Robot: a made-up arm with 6 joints.
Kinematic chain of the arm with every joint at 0, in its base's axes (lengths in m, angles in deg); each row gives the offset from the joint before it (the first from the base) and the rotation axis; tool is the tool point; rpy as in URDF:
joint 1: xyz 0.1 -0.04 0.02 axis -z
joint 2: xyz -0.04 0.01 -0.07 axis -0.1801 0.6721 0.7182
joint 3: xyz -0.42 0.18 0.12 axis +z
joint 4: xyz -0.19 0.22 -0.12 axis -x
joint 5: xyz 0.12 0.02 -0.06 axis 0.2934 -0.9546 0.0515
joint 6: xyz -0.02 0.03 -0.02 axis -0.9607 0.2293 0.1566
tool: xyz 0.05 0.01 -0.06 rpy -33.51 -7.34 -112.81
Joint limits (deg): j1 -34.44..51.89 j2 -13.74..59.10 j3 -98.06..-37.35 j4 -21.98..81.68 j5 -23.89..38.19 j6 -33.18..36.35
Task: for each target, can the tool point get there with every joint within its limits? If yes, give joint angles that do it. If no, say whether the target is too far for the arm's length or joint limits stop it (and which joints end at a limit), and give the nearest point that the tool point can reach.
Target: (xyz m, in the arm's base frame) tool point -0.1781 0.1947 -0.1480
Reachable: yes | joints 15.93 18.13 -90.20 39.43 9.84 -8.11
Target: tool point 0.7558 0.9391 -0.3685
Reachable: no: too far | nearest point 0.3821 0.4639 -0.1905 | short by 0.630 m
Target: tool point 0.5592 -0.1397 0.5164
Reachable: no: joint limits stop it (at a limit: joint 1, joint 2, joint 4, joint 5, joint 6) | nearest point 0.2695 0.2003 -0.0831 | short by 0.748 m
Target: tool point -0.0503 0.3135 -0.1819
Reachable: yes | joints 31.77 9.45 -86.86 29.34 -10.03 5.13
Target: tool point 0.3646 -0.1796 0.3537
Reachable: no: joint limits stop it (at a limit: joint 1, joint 2, joint 4, joint 5, joint 6) | nearest point 0.2073 0.1561 -0.0860 | short by 0.575 m
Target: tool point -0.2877 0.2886 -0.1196
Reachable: yes | joints 13.31 24.91 -51.05 27.53 -1.84 6.10
